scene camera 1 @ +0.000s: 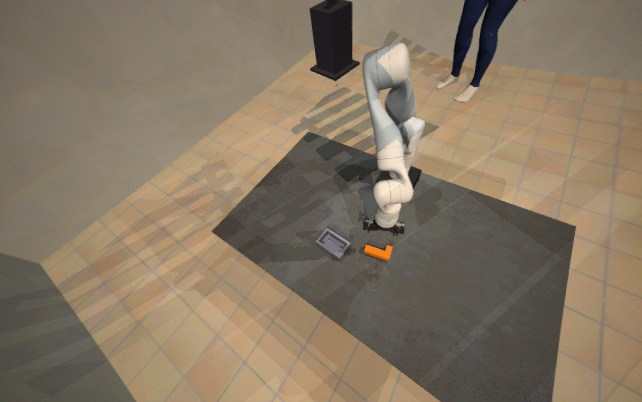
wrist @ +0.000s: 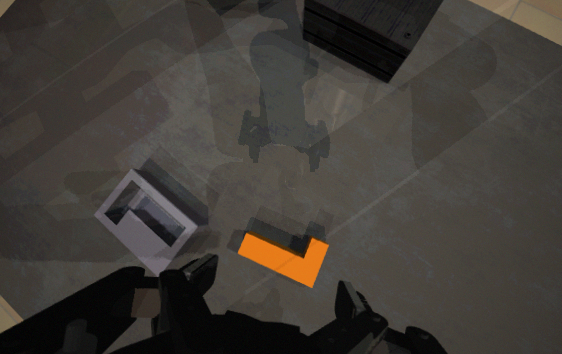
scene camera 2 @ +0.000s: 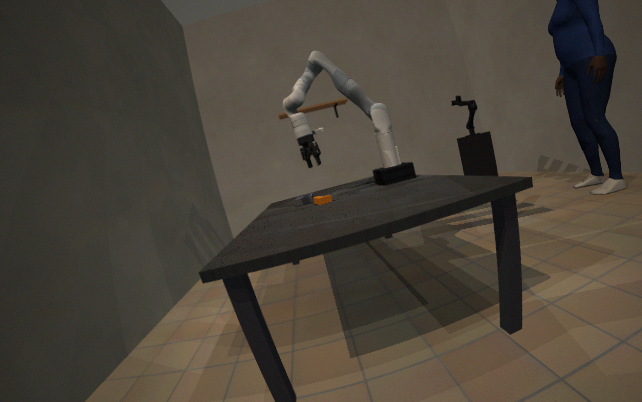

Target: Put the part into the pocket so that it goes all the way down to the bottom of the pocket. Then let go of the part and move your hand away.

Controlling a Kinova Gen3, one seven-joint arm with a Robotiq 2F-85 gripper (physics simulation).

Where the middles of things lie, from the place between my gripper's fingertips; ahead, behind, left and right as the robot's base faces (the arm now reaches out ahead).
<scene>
Right now my hand is 160 mm above the orange L-shaped part (wrist: 303, 268) and 10 mm short of it. From my hand the other things lie so: grey pocket block (wrist: 158, 228) (170 mm to the right, 150 mm below, 120 mm ahead).
</scene>
